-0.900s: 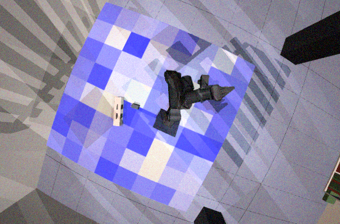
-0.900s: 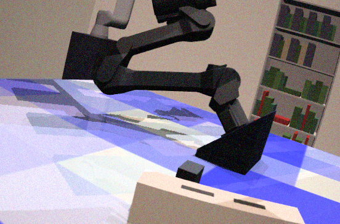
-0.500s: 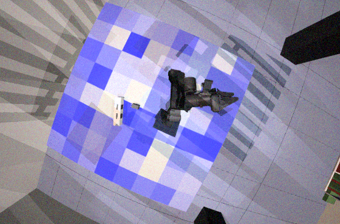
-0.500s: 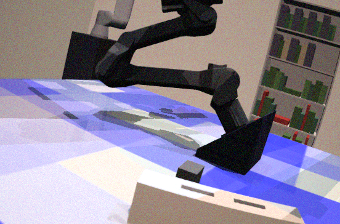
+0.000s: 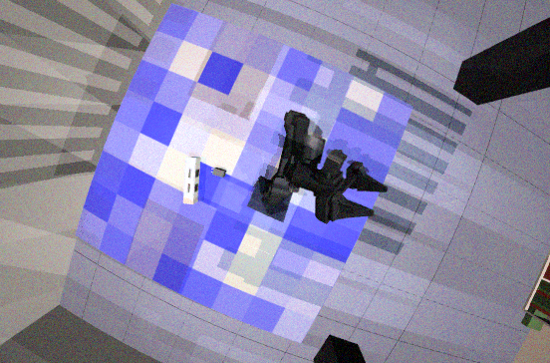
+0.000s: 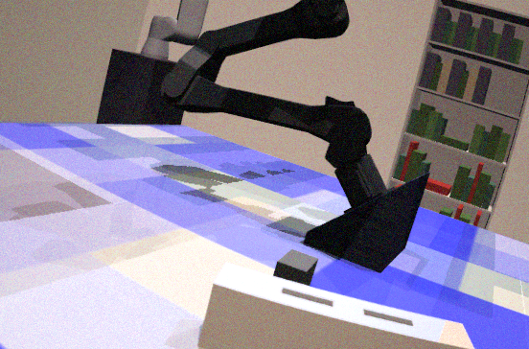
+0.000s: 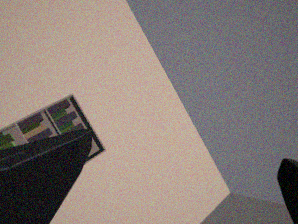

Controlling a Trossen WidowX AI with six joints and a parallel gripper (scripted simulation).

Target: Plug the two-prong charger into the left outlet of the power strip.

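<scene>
My gripper tip is now 43 cm short of the charger, 19 cm to the right of it and 48 cm above it.
</scene>
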